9 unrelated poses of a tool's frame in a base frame.
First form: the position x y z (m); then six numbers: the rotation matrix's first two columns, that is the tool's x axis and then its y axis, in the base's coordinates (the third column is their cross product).
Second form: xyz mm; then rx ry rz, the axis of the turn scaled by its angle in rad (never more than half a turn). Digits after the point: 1 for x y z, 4 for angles.
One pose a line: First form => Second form
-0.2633 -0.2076 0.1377 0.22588 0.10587 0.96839 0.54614 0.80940 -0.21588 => -263.3 -207.6 137.7 -0.5933 -1.3272 -0.3292
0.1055 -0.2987 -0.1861 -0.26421 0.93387 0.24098 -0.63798 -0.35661 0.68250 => 105.5 -298.7 -186.1 0.7614 0.5599 1.8246
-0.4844 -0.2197 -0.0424 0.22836 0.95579 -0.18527 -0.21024 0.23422 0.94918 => -484.4 -219.7 -42.4 0.9749 0.9826 1.0087
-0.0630 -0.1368 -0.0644 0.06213 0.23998 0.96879 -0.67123 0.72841 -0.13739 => -63.0 -136.8 -64.4 0.3965 -1.3423 0.7164
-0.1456 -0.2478 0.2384 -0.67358 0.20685 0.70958 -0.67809 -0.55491 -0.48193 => -145.6 -247.8 238.4 0.8178 -1.0492 2.2347
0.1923 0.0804 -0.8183 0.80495 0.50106 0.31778 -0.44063 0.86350 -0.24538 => 192.3 80.4 -818.3 -0.1629 -0.3846 0.5064
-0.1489 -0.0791 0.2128 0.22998 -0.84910 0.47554 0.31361 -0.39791 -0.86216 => -148.9 -79.1 212.8 -1.4565 0.5368 -1.4001
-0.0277 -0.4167 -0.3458 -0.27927 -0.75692 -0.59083 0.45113 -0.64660 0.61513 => -27.7 -416.7 -345.8 1.1705 -0.4234 -1.9919
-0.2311 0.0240 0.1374 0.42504 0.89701 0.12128 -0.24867 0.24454 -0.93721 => -231.1 24.0 137.4 -1.0264 -0.7797 0.9008
